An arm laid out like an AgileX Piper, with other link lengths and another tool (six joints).
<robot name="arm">
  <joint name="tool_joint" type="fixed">
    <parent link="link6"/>
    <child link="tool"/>
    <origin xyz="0.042 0.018 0.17" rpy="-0.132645 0 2.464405"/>
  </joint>
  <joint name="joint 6" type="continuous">
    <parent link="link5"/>
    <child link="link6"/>
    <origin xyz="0 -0.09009 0" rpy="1.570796 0 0"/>
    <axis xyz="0 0 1"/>
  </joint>
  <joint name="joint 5" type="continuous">
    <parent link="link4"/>
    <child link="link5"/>
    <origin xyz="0 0 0" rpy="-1.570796 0 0"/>
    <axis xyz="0 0 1"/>
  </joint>
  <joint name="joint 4" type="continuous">
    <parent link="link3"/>
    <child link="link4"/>
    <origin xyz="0.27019 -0.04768 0" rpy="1.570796 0 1.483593"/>
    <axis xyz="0 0 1"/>
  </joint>
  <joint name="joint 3" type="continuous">
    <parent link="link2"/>
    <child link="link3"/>
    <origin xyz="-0.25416 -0.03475 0"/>
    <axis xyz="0 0 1"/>
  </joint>
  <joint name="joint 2" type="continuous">
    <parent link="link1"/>
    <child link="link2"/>
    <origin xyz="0 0 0" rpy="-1.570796 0 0"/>
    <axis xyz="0 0 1"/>
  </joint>
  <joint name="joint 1" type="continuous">
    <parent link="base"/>
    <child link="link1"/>
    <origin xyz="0 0 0.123"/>
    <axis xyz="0 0 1"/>
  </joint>
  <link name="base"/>
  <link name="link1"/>
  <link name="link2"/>
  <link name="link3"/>
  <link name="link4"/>
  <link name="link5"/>
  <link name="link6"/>
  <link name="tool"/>
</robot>
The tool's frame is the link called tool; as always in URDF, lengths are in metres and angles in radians. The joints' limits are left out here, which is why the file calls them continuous.
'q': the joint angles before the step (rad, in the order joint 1, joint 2, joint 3, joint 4, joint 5, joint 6). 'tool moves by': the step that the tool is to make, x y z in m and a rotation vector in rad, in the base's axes. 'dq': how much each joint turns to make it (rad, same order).
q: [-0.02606, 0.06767, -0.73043, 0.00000, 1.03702, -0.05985]
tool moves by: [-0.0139, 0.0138, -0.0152, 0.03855, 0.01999, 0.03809]
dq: [-0.00012, -0.07100, 0.03285, 0.05360, 0.05914, 0.00065]
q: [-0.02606, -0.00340, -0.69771, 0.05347, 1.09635, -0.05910]
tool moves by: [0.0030, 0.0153, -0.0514, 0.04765, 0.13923, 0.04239]
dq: [0.00065, 0.00000, 0.11488, 0.06038, 0.02561, 0.00053]
